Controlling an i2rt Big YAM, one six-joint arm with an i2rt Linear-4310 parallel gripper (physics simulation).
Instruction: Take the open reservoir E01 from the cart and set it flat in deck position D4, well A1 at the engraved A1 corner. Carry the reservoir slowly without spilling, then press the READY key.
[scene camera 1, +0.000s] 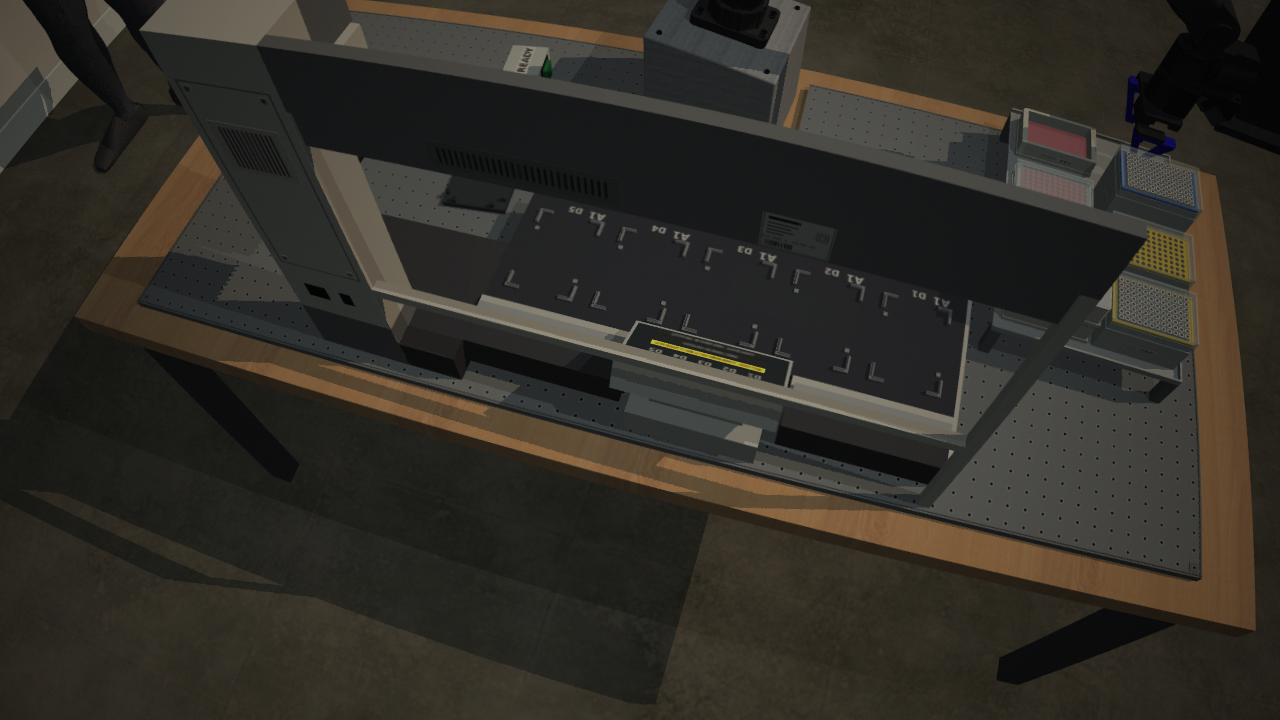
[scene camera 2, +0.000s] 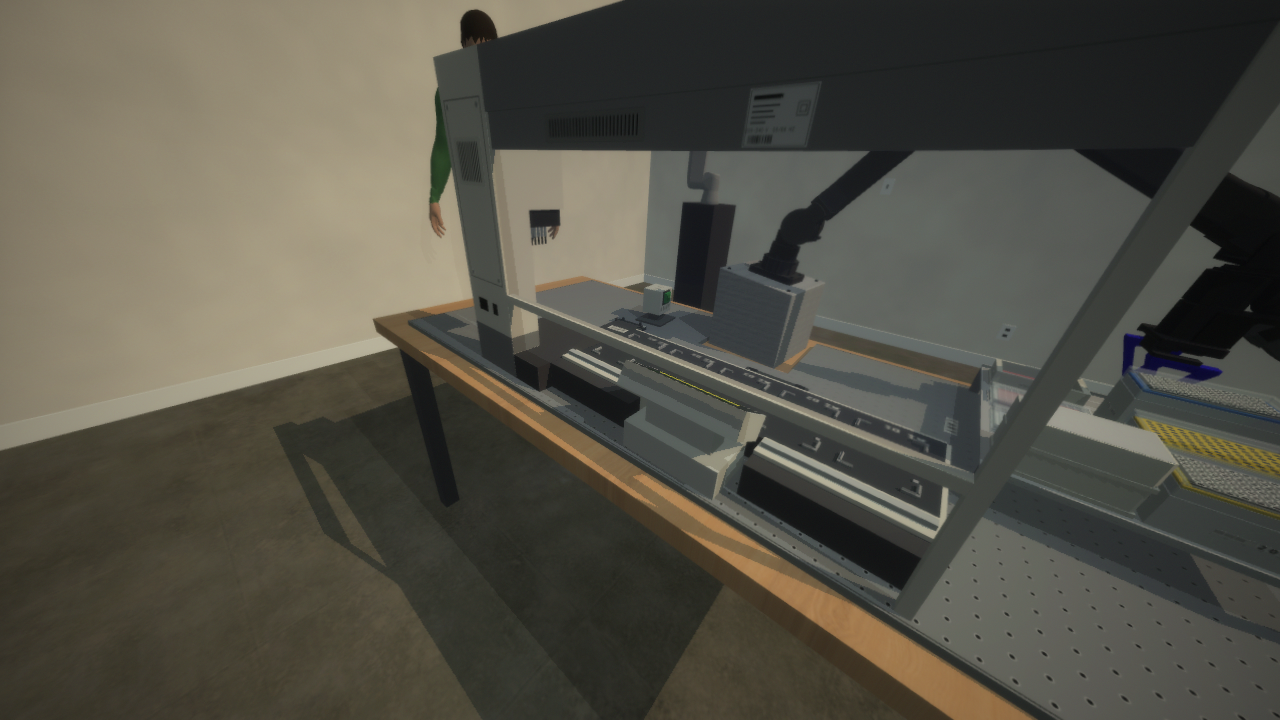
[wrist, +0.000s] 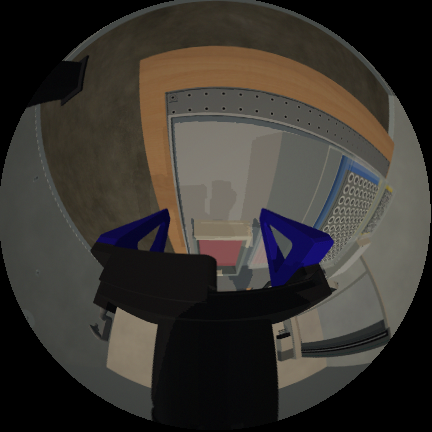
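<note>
The open reservoir (scene camera 1: 1057, 141) (wrist: 220, 252) holds pink-red liquid and sits level at the back of the cart (scene camera 1: 1167, 385) (wrist: 225, 150); its E01 label is not readable. My gripper (scene camera 1: 1138, 123) (scene camera 2: 1152, 361) (wrist: 214, 213) is open and empty, with its blue fingers apart. It hangs above the cart's outer back end, beside the reservoir and near the blue-framed tip rack. In the wrist view the reservoir shows between and beyond the fingers. Deck position D4 (scene camera 1: 640, 275) is bare, its A1 mark at the back corner. The READY key (scene camera 1: 546, 67) (scene camera 2: 665, 297) is green, on a small white box.
A pink well plate (scene camera 1: 1054, 185) is beside the reservoir. The blue-framed tip rack (scene camera 1: 1159, 179) (wrist: 352, 200) and a yellow rack (scene camera 1: 1168, 255) (scene camera 2: 1208, 443) stand along the cart. A dark gantry beam (scene camera 1: 698, 170) (scene camera 2: 805, 53) spans above the deck. A person (scene camera 1: 80, 71) (scene camera 2: 435, 170) stands at the far left.
</note>
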